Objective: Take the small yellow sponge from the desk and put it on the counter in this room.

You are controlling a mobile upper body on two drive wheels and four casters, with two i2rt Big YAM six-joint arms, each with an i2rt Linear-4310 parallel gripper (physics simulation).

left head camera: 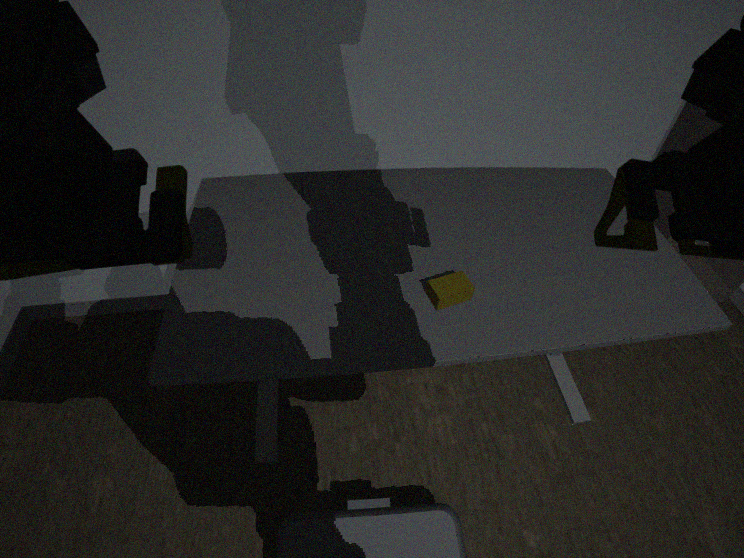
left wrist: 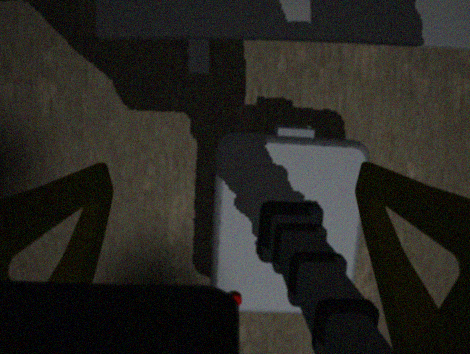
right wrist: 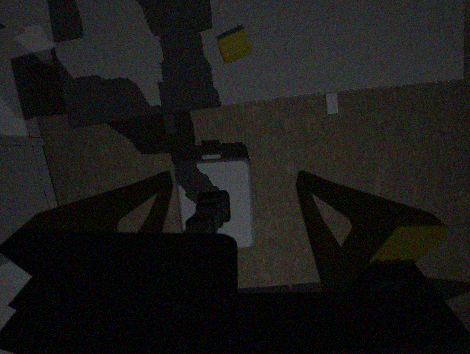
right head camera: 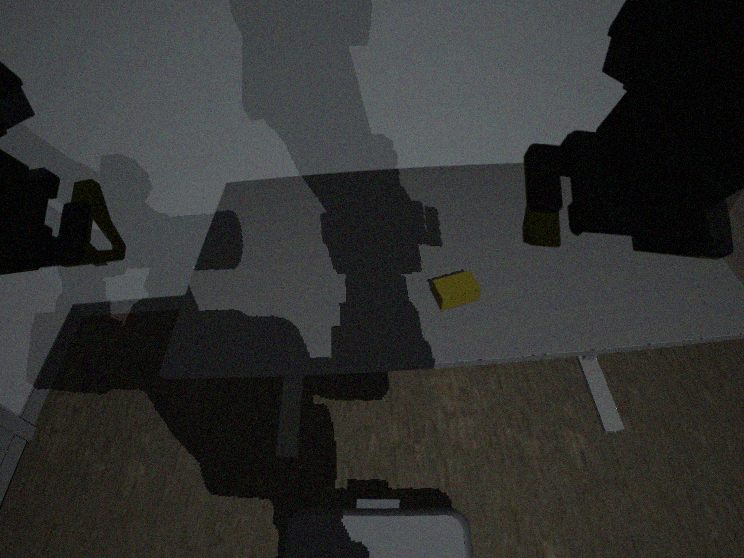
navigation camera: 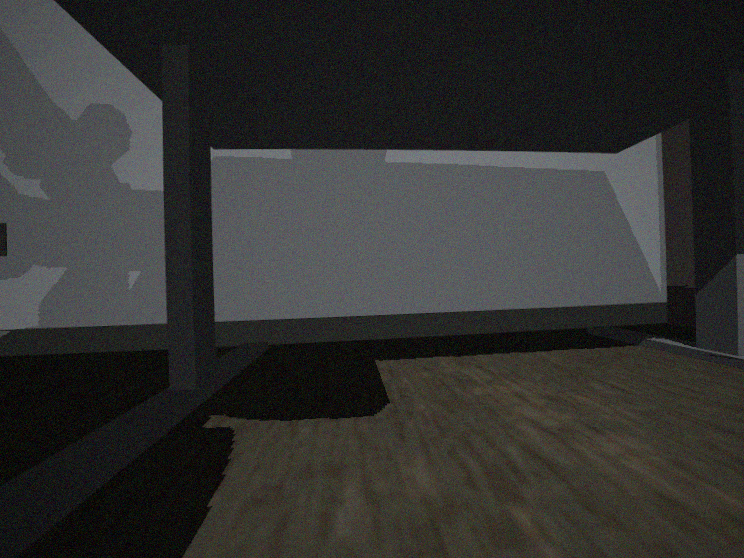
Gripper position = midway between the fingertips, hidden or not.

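Observation:
There is a small yellow sponge (right head camera: 462, 288) here, and I also see the sponge (left head camera: 455, 288) and the sponge (right wrist: 237, 45). In the left wrist view the sponge is out of frame, and in the navigation camera view the sponge is out of frame too. I see my left gripper (left head camera: 133, 255), again my left gripper (right head camera: 79, 258), and my left gripper (left wrist: 234, 176) as well. My right gripper (right head camera: 580, 238) is visible, as are my right gripper (left head camera: 639, 243) and, from its own wrist, my right gripper (right wrist: 234, 177).

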